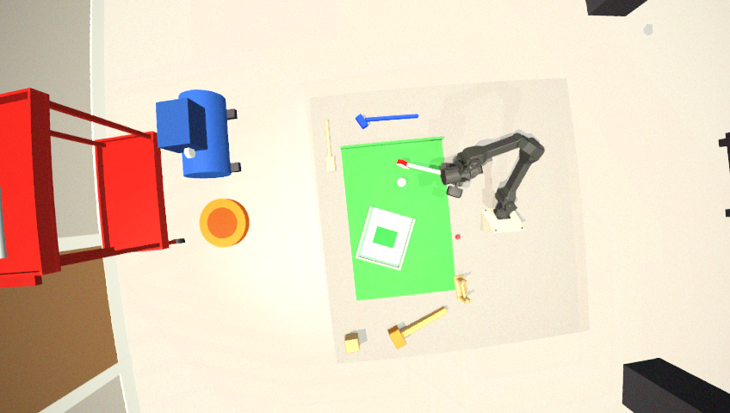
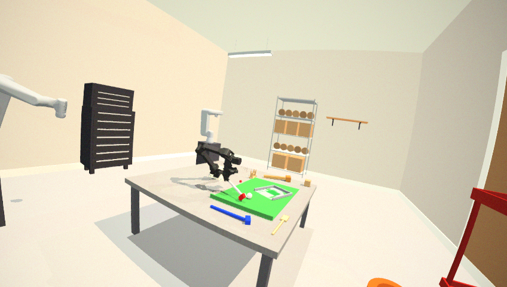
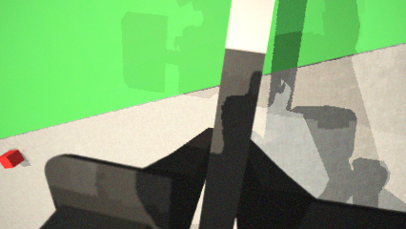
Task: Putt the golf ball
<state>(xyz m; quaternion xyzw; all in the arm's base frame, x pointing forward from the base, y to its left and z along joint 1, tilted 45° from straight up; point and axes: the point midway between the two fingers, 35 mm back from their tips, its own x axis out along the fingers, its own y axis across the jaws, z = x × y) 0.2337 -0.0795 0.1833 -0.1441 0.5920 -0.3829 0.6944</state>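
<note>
Now: the red putter 11 cm ahead of my gripper tip and 4 cm to the right of it. From my gripper tip the other things lie so: blue putter (30 cm to the right, 28 cm ahead, 6 cm below); small red cube (28 cm to the left, 7 cm below, 2 cm behind); white golf ball (23 cm ahead, 5 cm below).
</note>
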